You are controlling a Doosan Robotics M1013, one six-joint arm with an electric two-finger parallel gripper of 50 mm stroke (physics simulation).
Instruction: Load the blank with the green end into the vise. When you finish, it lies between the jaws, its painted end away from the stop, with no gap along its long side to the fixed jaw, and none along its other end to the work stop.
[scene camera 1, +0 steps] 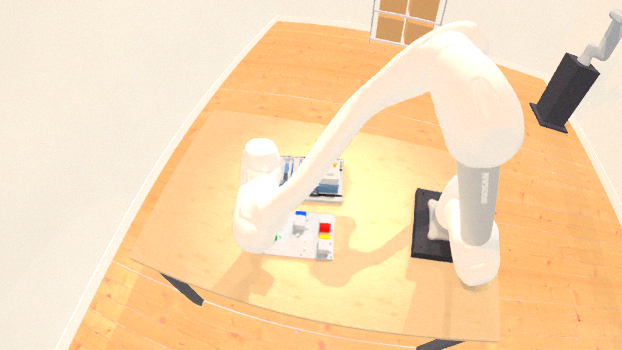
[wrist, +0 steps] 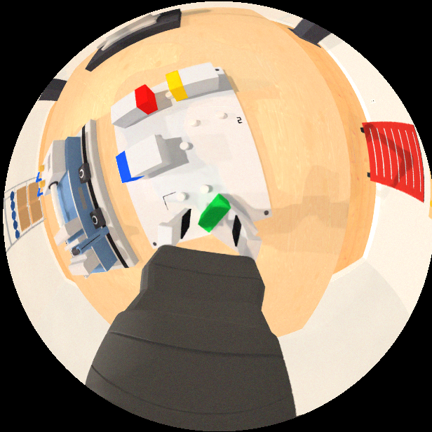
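The blank with the green end (scene camera 1: 276, 238) (wrist: 215, 212) is on the light grey plate (scene camera 1: 305, 252) (wrist: 250, 175). Its green end faces up toward the wrist camera, and most of its grey body is hidden. My gripper (wrist: 211, 220) is open, with its black-padded fingers on either side of the green end and visible space at each pad. Nothing is held. In the scene view the arm hides the fingers. The blue and grey vise (scene camera 1: 328, 188) (wrist: 75, 150) stands beside the plate; its jaws and work stop cannot be told apart clearly.
Blanks with a blue end (scene camera 1: 300, 213) (wrist: 122, 167), a red end (scene camera 1: 324, 227) (wrist: 146, 99) and a yellow end (scene camera 1: 324, 237) (wrist: 176, 86) lie on the same plate. Several short white pegs stand there too. The arm's black base plate (scene camera 1: 422, 225) is at the right of the table.
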